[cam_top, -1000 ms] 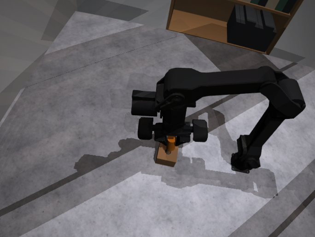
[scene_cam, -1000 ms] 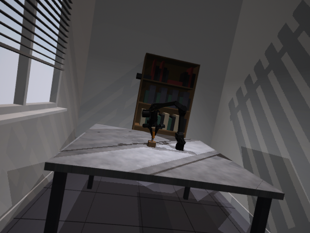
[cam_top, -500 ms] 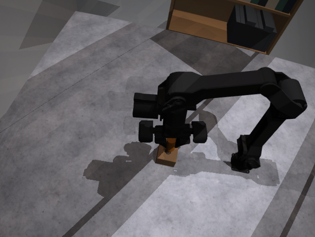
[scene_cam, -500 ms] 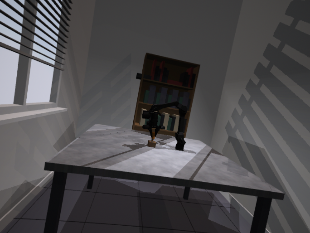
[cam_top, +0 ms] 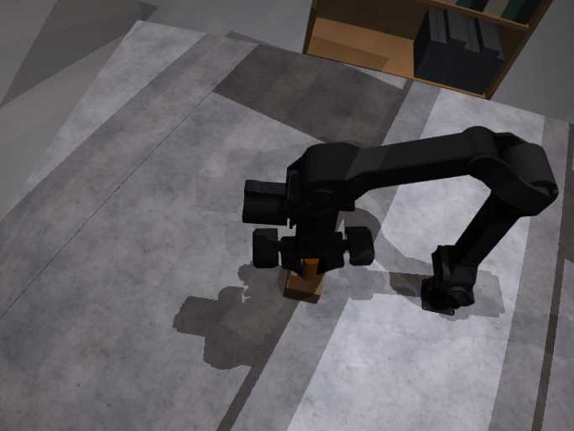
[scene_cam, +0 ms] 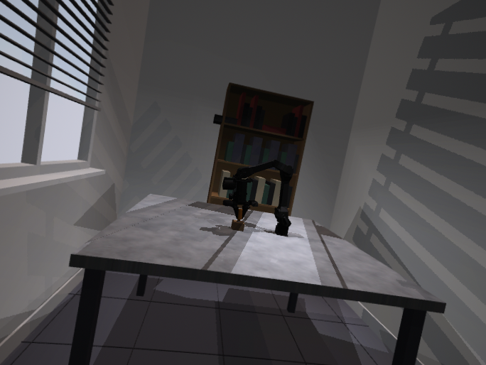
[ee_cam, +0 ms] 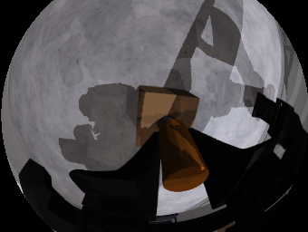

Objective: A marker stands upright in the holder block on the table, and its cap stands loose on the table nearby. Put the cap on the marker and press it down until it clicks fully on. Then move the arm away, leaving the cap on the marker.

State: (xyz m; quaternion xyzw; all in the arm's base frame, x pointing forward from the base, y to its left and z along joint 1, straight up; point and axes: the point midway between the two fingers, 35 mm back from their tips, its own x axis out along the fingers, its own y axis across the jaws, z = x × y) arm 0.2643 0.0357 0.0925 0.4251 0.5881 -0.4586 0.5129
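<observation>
Right now my gripper tip is 30 mm below the orange cap. Also, from my gripper tip: brown holder block 40 mm below.
</observation>
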